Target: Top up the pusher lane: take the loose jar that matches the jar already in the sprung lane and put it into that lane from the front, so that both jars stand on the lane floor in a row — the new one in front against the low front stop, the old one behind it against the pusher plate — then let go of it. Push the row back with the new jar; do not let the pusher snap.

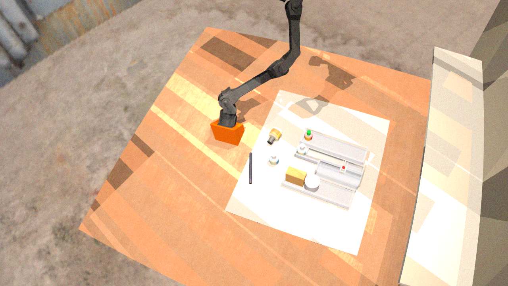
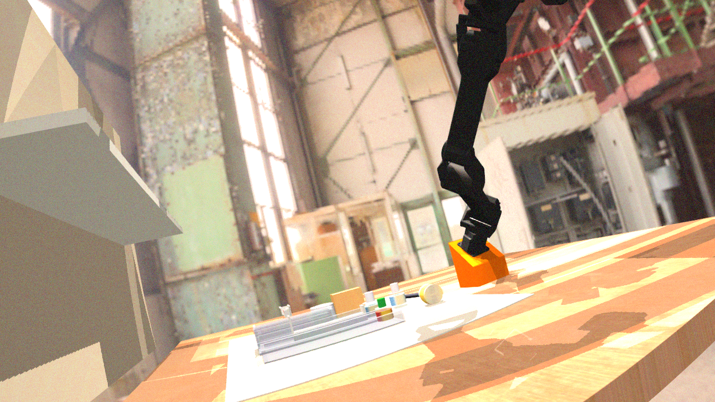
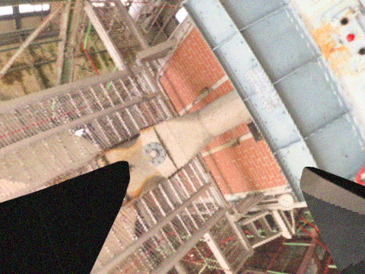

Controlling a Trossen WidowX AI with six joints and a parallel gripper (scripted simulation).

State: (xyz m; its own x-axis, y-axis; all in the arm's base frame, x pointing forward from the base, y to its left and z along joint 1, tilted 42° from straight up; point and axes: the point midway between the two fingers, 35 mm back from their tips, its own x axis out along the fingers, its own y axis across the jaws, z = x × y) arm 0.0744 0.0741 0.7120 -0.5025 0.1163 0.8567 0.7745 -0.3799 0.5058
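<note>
Now: the white mat 300 mm ahead of my gripper tip, 590 mm to the right of it and 590 mm below it. The rest, counted from my gripper tip: dark rod 40 mm ahead, 680 mm to the right, 590 mm below; pusher plate 340 mm ahead, 610 mm to the right, 540 mm below; tan box 240 mm ahead, 690 mm to the right, 550 mm below.
</note>
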